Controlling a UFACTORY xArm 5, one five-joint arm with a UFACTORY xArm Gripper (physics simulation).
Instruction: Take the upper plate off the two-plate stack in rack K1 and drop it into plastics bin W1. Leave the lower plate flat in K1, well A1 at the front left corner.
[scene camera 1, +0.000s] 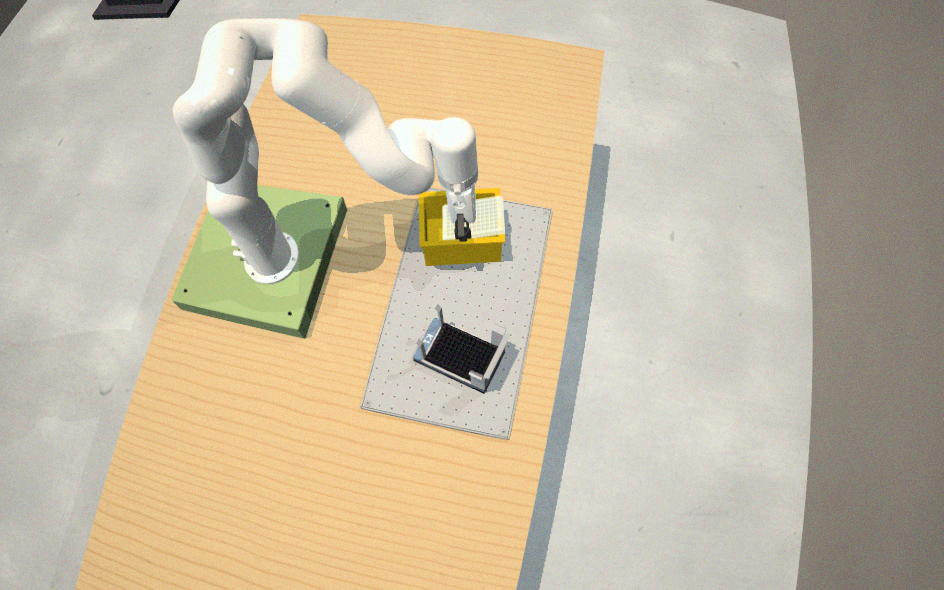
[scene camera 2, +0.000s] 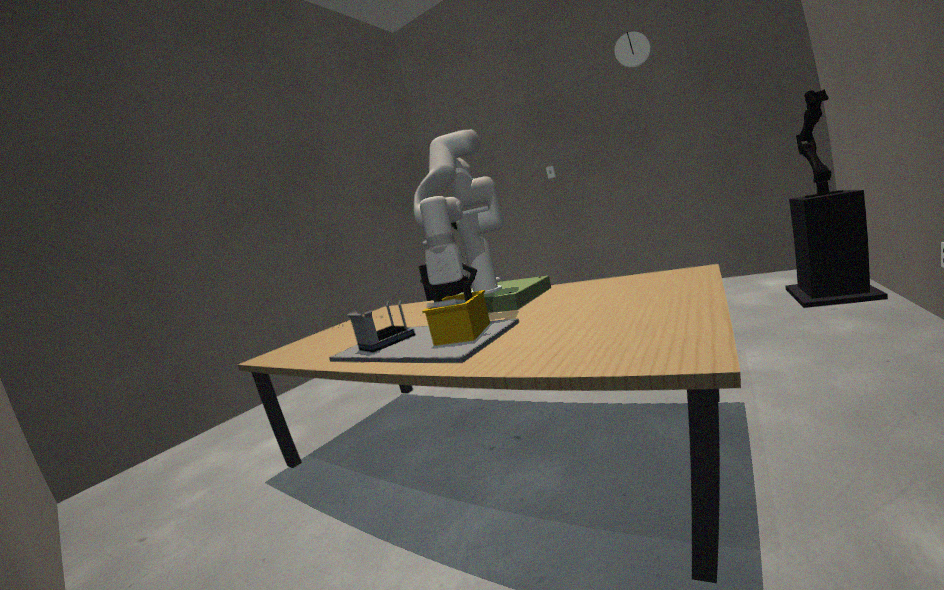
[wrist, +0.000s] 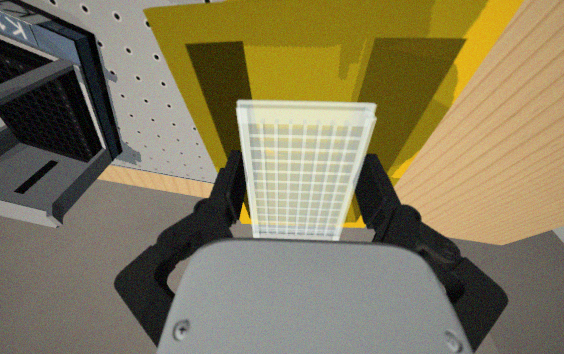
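Seen in the pictures: gripper, between the fingertips: (scene camera 1: 463, 220) (scene camera 2: 453, 303) (wrist: 301, 166); arm's base, origin of its link: (scene camera 1: 272, 258) (scene camera 2: 486, 291).
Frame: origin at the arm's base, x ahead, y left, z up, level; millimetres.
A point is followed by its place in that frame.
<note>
My gripper (scene camera 1: 462, 233) @[y 127, x 400, z 48 mm] (scene camera 2: 448, 295) @[y 127, x 400, z 48 mm] (wrist: 301, 166) @[y 127, x 400, z 48 mm] is shut on a pale translucent plate with a fine grid of wells, gripping its two long sides. The upper plate (scene camera 1: 488, 214) @[y 137, x 450, z 66 mm] (scene camera 2: 446, 304) @[y 159, x 477, z 64 mm] (wrist: 306, 113) @[y 119, x 360, z 43 mm] is roughly level at the opening of the yellow bin W1 (scene camera 1: 462, 253) @[y 72, x 407, z 6 mm] (scene camera 2: 455, 325) @[y 164, x 469, z 4 mm] (wrist: 300, 75) @[y 119, x 369, z -37 mm], close to rim height; whether it touches the rim I cannot tell. The black lower plate (scene camera 1: 462, 351) @[y -130, x 442, z -15 mm] (wrist: 52, 112) @[y -115, x 437, z -4 mm] lies flat in rack K1 (scene camera 1: 428, 338) @[y -113, x 370, z -21 mm] (scene camera 2: 363, 330) @[y -132, x 517, z 25 mm] (wrist: 56, 45) @[y -84, x 379, z -21 mm], apart from the gripper. Its well A1 cannot be made out.
The bin and rack stand apart on a grey perforated board (scene camera 1: 445, 292) @[y 0, x 382, z -43 mm] (scene camera 2: 417, 352) @[y 71, x 534, z -43 mm] (wrist: 145, 95) @[y -40, x 424, z -43 mm] on the wooden table (scene camera 1: 278, 452) @[y -398, x 108, z -56 mm] (scene camera 2: 612, 327) @[y 546, x 398, z -56 mm] (wrist: 505, 165) @[y 452, x 426, z -56 mm]. Upright posts rise from the rack's corners. The green base block (scene camera 1: 208, 257) @[y -20, x -157, z -1 mm] (scene camera 2: 532, 288) @[y 180, x -27, z -17 mm] is beside the board.
</note>
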